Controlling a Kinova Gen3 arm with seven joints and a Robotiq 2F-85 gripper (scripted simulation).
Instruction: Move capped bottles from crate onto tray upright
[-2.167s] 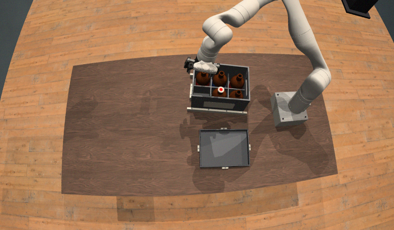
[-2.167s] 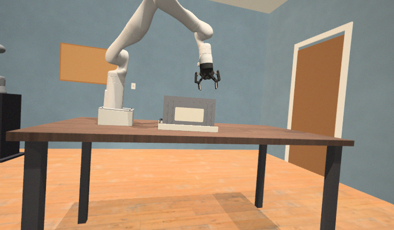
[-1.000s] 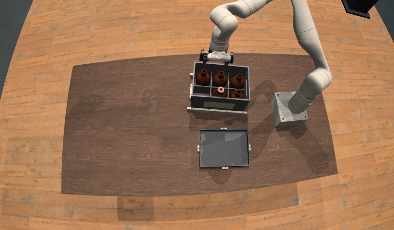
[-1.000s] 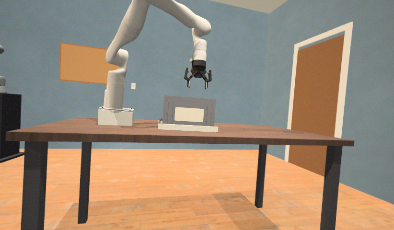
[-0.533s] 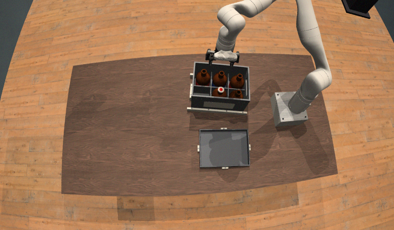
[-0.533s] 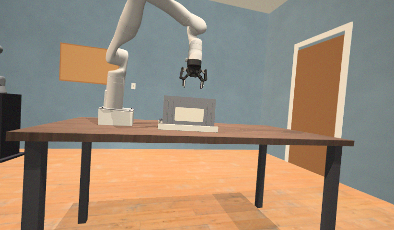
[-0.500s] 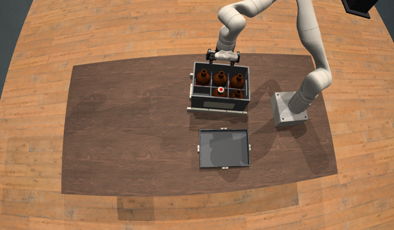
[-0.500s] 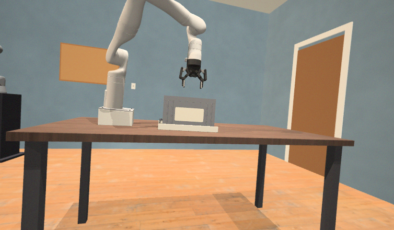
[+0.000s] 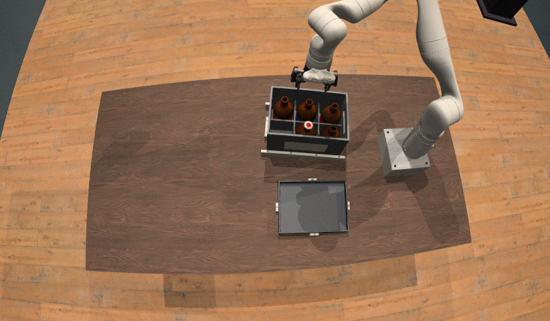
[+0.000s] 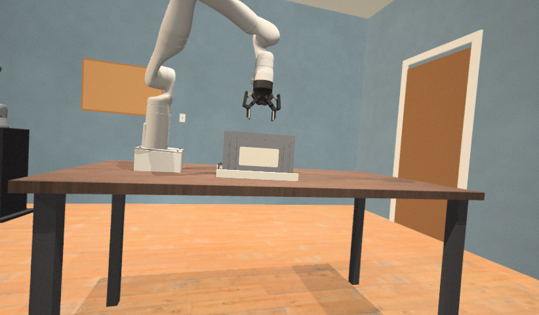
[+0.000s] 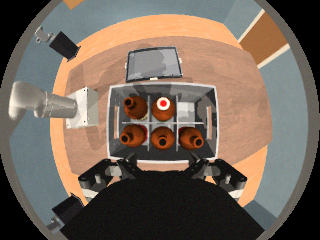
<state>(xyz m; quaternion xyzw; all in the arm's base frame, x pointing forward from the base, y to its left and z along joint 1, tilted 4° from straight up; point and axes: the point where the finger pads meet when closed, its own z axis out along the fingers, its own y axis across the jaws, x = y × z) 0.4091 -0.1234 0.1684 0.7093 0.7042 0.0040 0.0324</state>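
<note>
My hand is 11 cm to the right of the capped bottle and 15 cm above it. The rest, counted from my hand: grey tray 4 cm behind, 35 cm to the left, 22 cm below; crate 6 cm to the left, 15 cm below.
</note>
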